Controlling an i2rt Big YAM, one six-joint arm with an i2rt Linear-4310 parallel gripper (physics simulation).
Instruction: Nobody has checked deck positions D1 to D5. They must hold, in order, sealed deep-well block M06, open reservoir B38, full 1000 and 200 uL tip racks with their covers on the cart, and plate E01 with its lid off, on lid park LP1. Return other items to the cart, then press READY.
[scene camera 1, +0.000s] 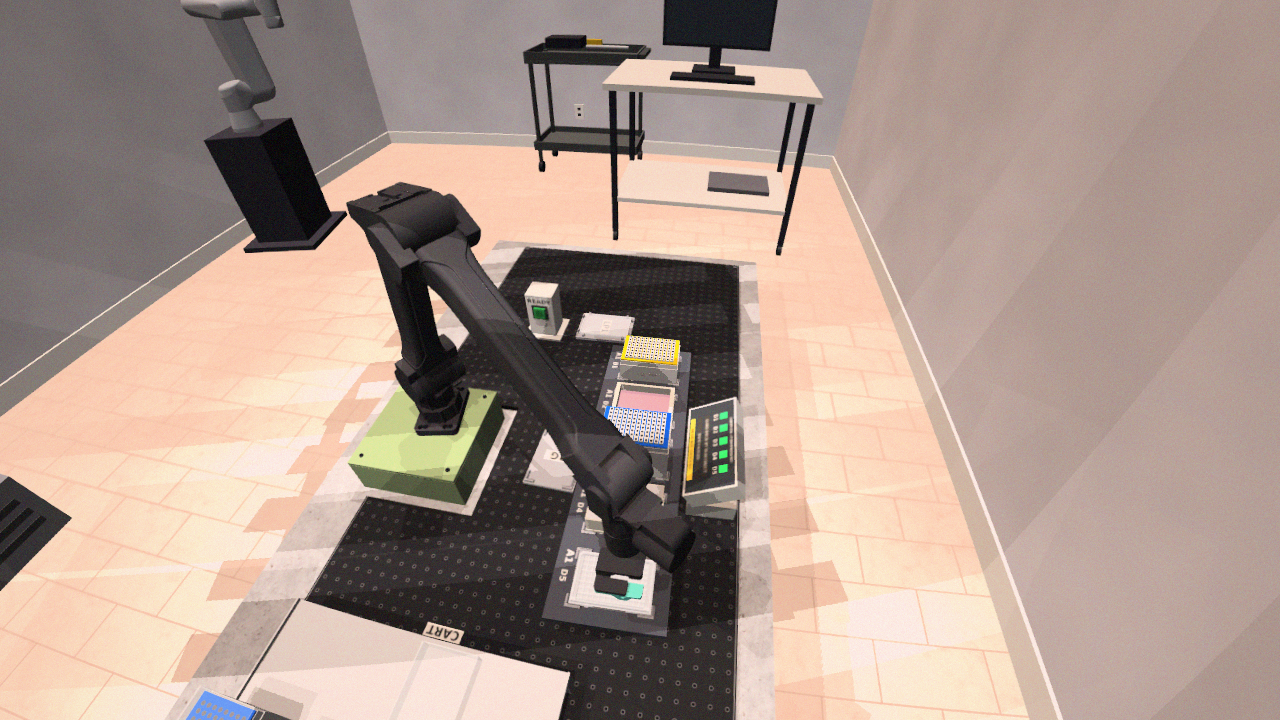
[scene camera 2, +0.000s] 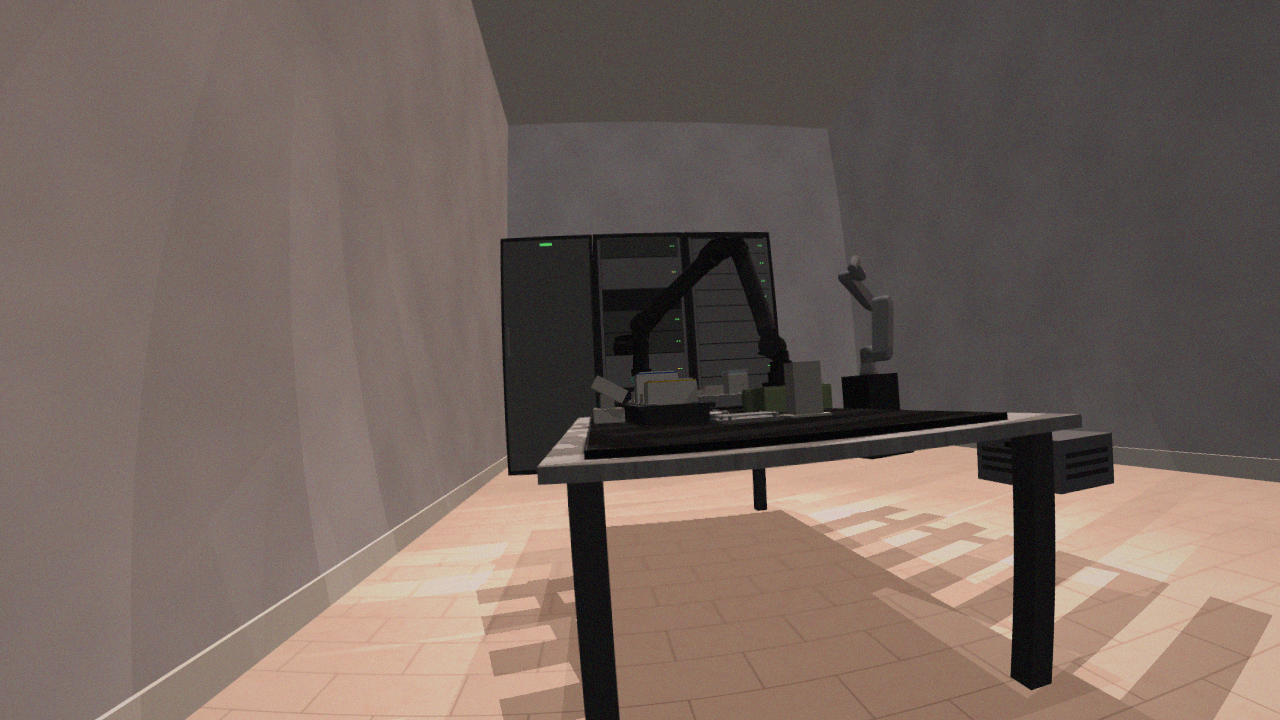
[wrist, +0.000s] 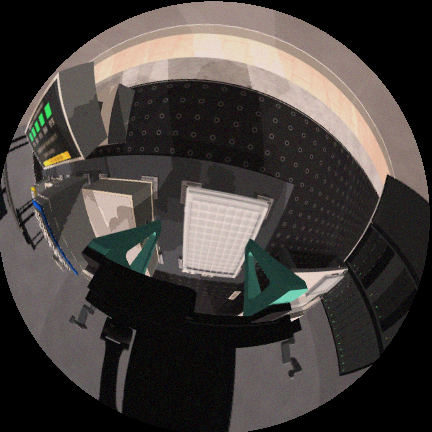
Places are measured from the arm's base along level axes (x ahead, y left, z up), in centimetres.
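Pixels of known places: gripper, fingertip midpoint: (scene camera 1: 628, 568) (wrist: 203, 234); arm's base, origin of the base link: (scene camera 1: 444, 412) (scene camera 2: 782, 386).
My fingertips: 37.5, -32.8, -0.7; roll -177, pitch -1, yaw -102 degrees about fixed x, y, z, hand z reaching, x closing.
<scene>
For each thing: its middle in the pictures, then the offset to it from my fingertips, as dx, dy, dz. "*": a spot on its surface instead.
- white gridded plate, body centre: (wrist: 216, 243) (scene camera 1: 613, 581) -2.5, -1.4, -1.4
- box with a pale top, body centre: (wrist: 122, 230) (scene camera 1: 625, 507) -0.3, +10.8, +0.0
- blue tip rack, body centre: (scene camera 1: 635, 441) (wrist: 66, 223) (scene camera 2: 656, 387) +1.8, +23.1, +2.8
- pink-filled open reservoir, body centre: (scene camera 1: 643, 403) +3.9, +35.3, -0.5
- yellow tip rack, body centre: (scene camera 1: 650, 358) (scene camera 2: 670, 391) +6.0, +47.5, +1.2
- READY button, surface spot: (scene camera 1: 539, 313) * -21.3, +64.8, +1.4
- status screen, surface spot: (scene camera 1: 711, 447) * +15.4, +19.8, +4.8
- cart, surface spot: (scene camera 1: 358, 667) * -39.2, -14.1, -0.8
- blue item, surface spot: (scene camera 1: 219, 705) * -50.6, -21.1, +8.5
- flat white piece, body centre: (scene camera 2: 745, 415) (scene camera 1: 605, 325) -4.8, +67.8, -5.4
- pale piece, surface spot: (scene camera 1: 547, 465) * -16.0, +24.1, -6.0
My gripper (scene camera 1: 623, 588) (wrist: 203, 234) is open, with nothing between its green fingers, above position D5. A white gridded plate (scene camera 1: 586, 578) (wrist: 222, 215) sits flat at D5 below the fingers; I cannot read its code or tell whether it has a lid. A box with a pale top (scene camera 1: 595, 516) (wrist: 112, 204) stands at D4, partly hidden by the arm. A blue tip rack (scene camera 1: 639, 427) stands at D3, a pink-filled open reservoir (scene camera 1: 646, 396) at D2 and a yellow tip rack (scene camera 1: 650, 349) at D1. The READY button (scene camera 1: 539, 313) is on a grey post.
A status screen (scene camera 1: 711, 447) (wrist: 52, 127) with green marks stands beside the deck. The cart (scene camera 1: 358, 667) is at the near end, with a blue item (scene camera 1: 219, 705) at its corner. A flat white piece (scene camera 1: 605, 326) lies by READY; another pale piece (scene camera 1: 547, 465) lies near the green base (scene camera 1: 416, 470).
</scene>
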